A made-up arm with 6 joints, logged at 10 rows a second.
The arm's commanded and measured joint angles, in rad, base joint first. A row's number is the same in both.
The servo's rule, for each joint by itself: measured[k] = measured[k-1] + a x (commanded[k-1-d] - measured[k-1]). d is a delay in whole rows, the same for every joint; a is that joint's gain. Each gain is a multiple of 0.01, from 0.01 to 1. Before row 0 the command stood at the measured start. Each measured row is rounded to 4 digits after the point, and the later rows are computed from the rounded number. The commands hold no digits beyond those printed.
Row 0, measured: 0.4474, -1.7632, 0.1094, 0.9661, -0.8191, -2.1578
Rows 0 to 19, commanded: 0.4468, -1.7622, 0.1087, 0.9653, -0.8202, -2.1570; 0.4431, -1.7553, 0.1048, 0.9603, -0.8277, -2.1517; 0.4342, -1.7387, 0.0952, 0.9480, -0.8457, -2.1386; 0.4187, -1.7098, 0.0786, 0.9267, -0.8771, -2.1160; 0.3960, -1.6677, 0.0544, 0.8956, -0.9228, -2.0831; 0.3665, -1.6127, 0.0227, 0.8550, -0.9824, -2.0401; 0.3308, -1.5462, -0.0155, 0.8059, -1.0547, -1.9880; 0.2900, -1.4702, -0.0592, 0.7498, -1.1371, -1.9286; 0.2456, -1.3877, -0.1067, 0.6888, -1.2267, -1.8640; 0.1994, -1.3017, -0.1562, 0.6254, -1.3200, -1.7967; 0.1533, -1.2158, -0.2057, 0.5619, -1.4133, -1.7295; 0.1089, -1.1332, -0.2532, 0.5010, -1.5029, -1.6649; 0.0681, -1.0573, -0.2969, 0.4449, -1.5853, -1.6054; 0.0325, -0.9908, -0.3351, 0.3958, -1.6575, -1.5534; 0.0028, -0.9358, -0.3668, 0.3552, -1.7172, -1.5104; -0.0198, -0.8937, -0.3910, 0.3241, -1.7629, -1.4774; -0.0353, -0.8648, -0.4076, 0.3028, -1.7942, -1.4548; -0.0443, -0.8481, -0.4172, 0.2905, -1.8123, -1.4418; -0.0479, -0.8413, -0.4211, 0.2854, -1.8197, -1.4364; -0.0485, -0.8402, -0.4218, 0.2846, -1.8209, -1.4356
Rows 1 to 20, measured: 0.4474, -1.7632, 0.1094, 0.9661, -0.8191, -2.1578; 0.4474, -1.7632, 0.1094, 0.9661, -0.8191, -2.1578; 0.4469, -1.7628, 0.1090, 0.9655, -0.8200, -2.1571; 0.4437, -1.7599, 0.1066, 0.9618, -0.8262, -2.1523; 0.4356, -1.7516, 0.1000, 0.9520, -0.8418, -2.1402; 0.4212, -1.7353, 0.0876, 0.9340, -0.8700, -2.1189; 0.3998, -1.7089, 0.0683, 0.9067, -0.9122, -2.0874; 0.3715, -1.6714, 0.0419, 0.8700, -0.9684, -2.0458; 0.3369, -1.6226, 0.0086, 0.8245, -1.0374, -1.9949; 0.2970, -1.5632, -0.0307, 0.7715, -1.1172, -1.9366; 0.2533, -1.4948, -0.0748, 0.7128, -1.2048, -1.8727; 0.2075, -1.4195, -0.1220, 0.6507, -1.2970, -1.8058; 0.1614, -1.3401, -0.1705, 0.5877, -1.3900, -1.7387; 0.1168, -1.2594, -0.2185, 0.5261, -1.4803, -1.6738; 0.0754, -1.1806, -0.2640, 0.4684, -1.5643, -1.6136; 0.0389, -1.1066, -0.3052, 0.4169, -1.6389, -1.5606; 0.0082, -1.0400, -0.3409, 0.3731, -1.7015, -1.5164; -0.0156, -0.9829, -0.3700, 0.3383, -1.7506, -1.4821; -0.0323, -0.9368, -0.3918, 0.3131, -1.7855, -1.4581; -0.0425, -0.9022, -0.4065, 0.2971, -1.8069, -1.4438
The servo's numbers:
d 2
a 0.85 0.39 0.58 0.71 0.80 0.88

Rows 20 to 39, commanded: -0.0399, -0.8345, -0.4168, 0.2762, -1.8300, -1.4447; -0.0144, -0.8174, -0.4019, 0.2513, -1.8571, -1.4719; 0.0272, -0.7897, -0.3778, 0.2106, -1.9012, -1.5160; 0.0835, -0.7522, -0.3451, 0.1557, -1.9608, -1.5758; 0.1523, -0.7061, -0.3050, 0.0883, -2.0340, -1.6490; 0.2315, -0.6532, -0.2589, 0.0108, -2.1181, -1.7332; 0.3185, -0.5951, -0.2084, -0.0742, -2.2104, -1.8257; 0.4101, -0.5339, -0.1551, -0.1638, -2.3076, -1.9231; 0.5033, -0.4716, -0.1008, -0.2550, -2.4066, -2.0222; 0.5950, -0.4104, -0.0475, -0.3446, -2.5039, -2.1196; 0.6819, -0.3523, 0.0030, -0.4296, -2.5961, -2.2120; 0.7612, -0.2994, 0.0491, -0.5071, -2.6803, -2.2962; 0.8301, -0.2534, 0.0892, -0.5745, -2.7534, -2.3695; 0.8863, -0.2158, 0.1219, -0.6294, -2.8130, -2.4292; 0.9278, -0.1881, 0.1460, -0.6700, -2.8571, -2.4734; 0.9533, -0.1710, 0.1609, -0.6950, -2.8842, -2.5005; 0.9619, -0.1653, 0.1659, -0.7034, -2.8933, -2.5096; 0.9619, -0.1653, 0.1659, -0.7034, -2.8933, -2.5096; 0.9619, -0.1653, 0.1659, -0.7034, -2.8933, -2.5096; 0.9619, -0.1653, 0.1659, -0.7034, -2.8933, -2.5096
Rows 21 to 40, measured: -0.0471, -0.8784, -0.4150, 0.2888, -1.8171, -1.4373; -0.0483, -0.8635, -0.4189, 0.2858, -1.8201, -1.4358; -0.0412, -0.8522, -0.4177, 0.2790, -1.8280, -1.4436; -0.0184, -0.8386, -0.4085, 0.2593, -1.8513, -1.4685; 0.0204, -0.8195, -0.3907, 0.2247, -1.8912, -1.5103; 0.0740, -0.7933, -0.3643, 0.1757, -1.9469, -1.5679; 0.1406, -0.7593, -0.3299, 0.1136, -2.0166, -1.6393; 0.2179, -0.7179, -0.2887, 0.0406, -2.0978, -1.7219; 0.3034, -0.6700, -0.2421, -0.0409, -2.1879, -1.8132; 0.3941, -0.6169, -0.1916, -0.1282, -2.2837, -1.9099; 0.4869, -0.5602, -0.1389, -0.2182, -2.3820, -2.0087; 0.5788, -0.5018, -0.0859, -0.3079, -2.4795, -2.1063; 0.6664, -0.4435, -0.0343, -0.3943, -2.5728, -2.1993; 0.7470, -0.3873, 0.0141, -0.4744, -2.6588, -2.2846; 0.8176, -0.3351, 0.0577, -0.5455, -2.7345, -2.3593; 0.8760, -0.2886, 0.0949, -0.6051, -2.7973, -2.4208; 0.9200, -0.2494, 0.1245, -0.6512, -2.8451, -2.4671; 0.9483, -0.2188, 0.1456, -0.6823, -2.8764, -2.4965; 0.9599, -0.1979, 0.1574, -0.6973, -2.8899, -2.5080; 0.9616, -0.1852, 0.1623, -0.7016, -2.8926, -2.5094
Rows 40 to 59, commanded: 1.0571, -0.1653, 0.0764, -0.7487, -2.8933, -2.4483; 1.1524, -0.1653, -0.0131, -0.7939, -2.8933, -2.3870; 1.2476, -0.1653, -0.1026, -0.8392, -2.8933, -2.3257; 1.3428, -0.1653, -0.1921, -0.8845, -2.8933, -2.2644; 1.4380, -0.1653, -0.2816, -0.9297, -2.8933, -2.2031; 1.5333, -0.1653, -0.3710, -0.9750, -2.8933, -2.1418; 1.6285, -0.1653, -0.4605, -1.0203, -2.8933, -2.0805; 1.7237, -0.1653, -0.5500, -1.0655, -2.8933, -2.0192; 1.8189, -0.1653, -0.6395, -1.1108, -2.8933, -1.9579; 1.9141, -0.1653, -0.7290, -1.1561, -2.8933, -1.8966; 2.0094, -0.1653, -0.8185, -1.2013, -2.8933, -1.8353; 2.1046, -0.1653, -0.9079, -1.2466, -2.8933, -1.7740; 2.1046, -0.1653, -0.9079, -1.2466, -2.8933, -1.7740; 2.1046, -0.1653, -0.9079, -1.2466, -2.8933, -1.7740; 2.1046, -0.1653, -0.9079, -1.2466, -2.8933, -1.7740; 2.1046, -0.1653, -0.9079, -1.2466, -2.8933, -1.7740; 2.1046, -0.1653, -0.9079, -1.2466, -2.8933, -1.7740; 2.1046, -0.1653, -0.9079, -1.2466, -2.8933, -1.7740; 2.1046, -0.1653, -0.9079, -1.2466, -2.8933, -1.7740; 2.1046, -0.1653, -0.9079, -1.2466, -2.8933, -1.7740
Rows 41 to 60, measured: 0.9619, -0.1774, 0.1644, -0.7029, -2.8932, -2.5096; 0.9619, -0.1727, 0.1653, -0.7033, -2.8933, -2.5096; 1.0428, -0.1698, 0.1137, -0.7355, -2.8933, -2.4557; 1.1360, -0.1680, 0.0402, -0.7770, -2.8933, -2.3952; 1.2309, -0.1669, -0.0426, -0.8212, -2.8933, -2.3340; 1.3260, -0.1663, -0.1293, -0.8661, -2.8933, -2.2728; 1.4212, -0.1659, -0.2176, -0.9113, -2.8933, -2.2115; 1.5165, -0.1657, -0.3066, -0.9565, -2.8933, -2.1502; 1.6117, -0.1655, -0.3959, -1.0018, -2.8933, -2.0889; 1.7069, -0.1654, -0.4853, -1.0470, -2.8933, -2.0276; 1.8021, -0.1654, -0.5747, -1.0923, -2.8933, -1.9663; 1.8973, -0.1654, -0.6642, -1.1376, -2.8933, -1.9050; 1.9926, -0.1654, -0.7537, -1.1828, -2.8933, -1.8437; 2.0878, -0.1654, -0.8431, -1.2281, -2.8933, -1.7824; 2.1021, -0.1654, -0.8807, -1.2412, -2.8933, -1.7750; 2.1042, -0.1654, -0.8965, -1.2450, -2.8933, -1.7741; 2.1045, -0.1654, -0.9031, -1.2461, -2.8933, -1.7740; 2.1046, -0.1654, -0.9059, -1.2465, -2.8933, -1.7740; 2.1046, -0.1654, -0.9071, -1.2466, -2.8933, -1.7740; 2.1046, -0.1654, -0.9076, -1.2466, -2.8933, -1.7740
